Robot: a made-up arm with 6 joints.
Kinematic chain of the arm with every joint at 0, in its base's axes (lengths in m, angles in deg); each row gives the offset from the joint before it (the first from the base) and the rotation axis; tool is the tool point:
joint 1: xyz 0 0 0.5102 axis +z
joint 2: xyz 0 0 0 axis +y
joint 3: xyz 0 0 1.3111 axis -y
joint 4: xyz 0 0 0 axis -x
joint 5: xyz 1.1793 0 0 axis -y
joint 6: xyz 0 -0.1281 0 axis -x
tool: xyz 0 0 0
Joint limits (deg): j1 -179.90..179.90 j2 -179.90..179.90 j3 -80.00..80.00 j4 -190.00..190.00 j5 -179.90..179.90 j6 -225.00..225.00
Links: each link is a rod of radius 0.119 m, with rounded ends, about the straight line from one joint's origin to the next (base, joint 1, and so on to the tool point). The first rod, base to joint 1, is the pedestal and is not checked.
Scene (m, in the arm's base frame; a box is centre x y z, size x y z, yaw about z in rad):
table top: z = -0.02
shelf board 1: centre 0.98 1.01 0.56 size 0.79 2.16 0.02 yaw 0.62
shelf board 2: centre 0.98 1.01 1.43 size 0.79 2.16 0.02 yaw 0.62
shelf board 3: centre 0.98 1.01 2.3 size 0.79 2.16 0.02 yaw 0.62
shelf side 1: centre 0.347 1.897 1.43 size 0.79 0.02 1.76 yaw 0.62
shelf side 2: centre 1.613 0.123 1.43 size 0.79 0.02 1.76 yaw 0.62
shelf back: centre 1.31 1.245 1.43 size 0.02 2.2 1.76 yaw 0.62
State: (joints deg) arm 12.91 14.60 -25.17 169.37 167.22 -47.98
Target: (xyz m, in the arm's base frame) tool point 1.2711 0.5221 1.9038
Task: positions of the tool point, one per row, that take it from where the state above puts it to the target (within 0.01 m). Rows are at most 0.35 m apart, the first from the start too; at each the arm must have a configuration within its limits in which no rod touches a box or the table.
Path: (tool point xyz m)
1: 0.9828 0.2086 1.0655
2: 0.7444 0.0827 1.0427
3: 0.8052 0.0782 1.3098
4: 0.7790 0.0788 1.6059
5: 0.6591 0.0851 1.9037
6: 0.8763 0.1769 1.9469
7: 1.0862 0.3232 1.9473
8: 1.2712 0.5221 1.9037

